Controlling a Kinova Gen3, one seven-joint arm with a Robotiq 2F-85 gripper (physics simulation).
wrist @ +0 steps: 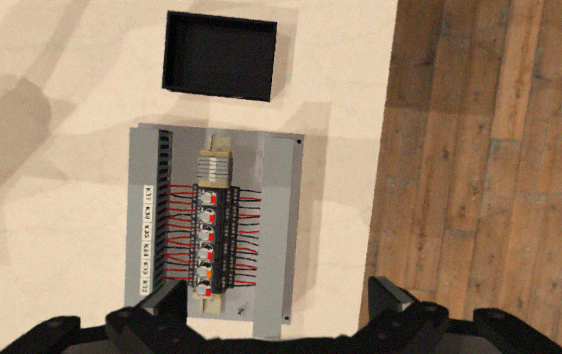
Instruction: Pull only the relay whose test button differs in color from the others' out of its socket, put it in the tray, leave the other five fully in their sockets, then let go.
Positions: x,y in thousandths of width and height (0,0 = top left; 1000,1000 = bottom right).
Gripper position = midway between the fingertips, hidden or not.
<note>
In view: my gripper (496,843) and a black tray (367,162).
</note>
